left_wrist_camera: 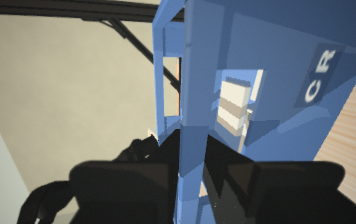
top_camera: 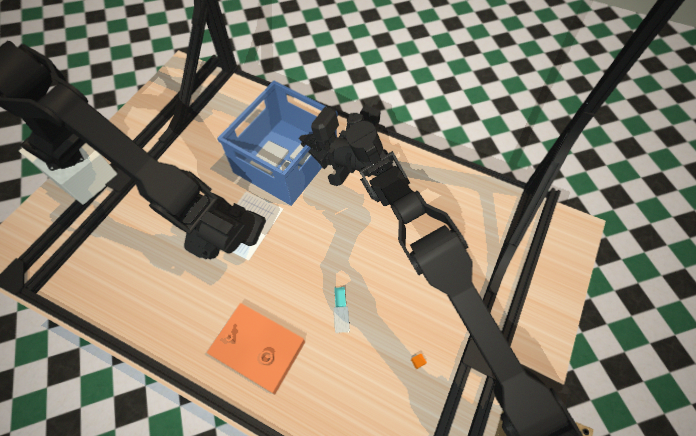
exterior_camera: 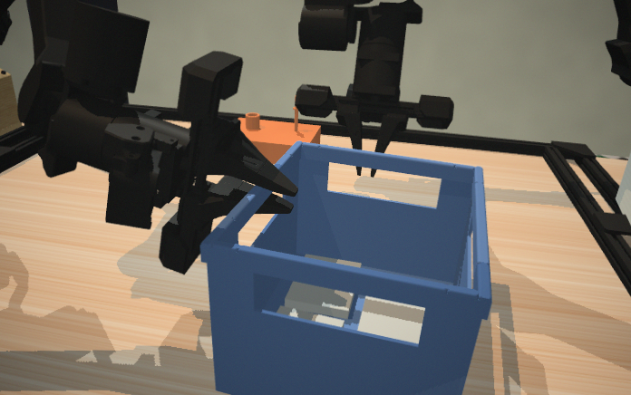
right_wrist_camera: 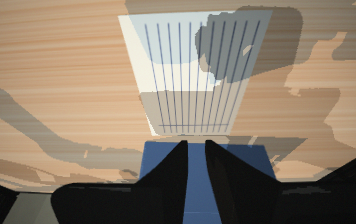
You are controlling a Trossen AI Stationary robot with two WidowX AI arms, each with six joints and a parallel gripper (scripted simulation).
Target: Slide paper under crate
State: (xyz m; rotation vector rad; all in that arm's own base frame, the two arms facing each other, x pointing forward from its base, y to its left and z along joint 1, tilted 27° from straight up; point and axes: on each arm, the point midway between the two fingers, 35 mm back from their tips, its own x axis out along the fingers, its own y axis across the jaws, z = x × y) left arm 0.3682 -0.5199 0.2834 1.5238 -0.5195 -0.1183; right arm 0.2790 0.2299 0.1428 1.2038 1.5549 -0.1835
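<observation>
My right hand is 90 mm above the paper and 30 mm past it. Round my right hand: blue plastic crate: 220 mm behind, 30 mm to the right, 30 mm below.
</observation>
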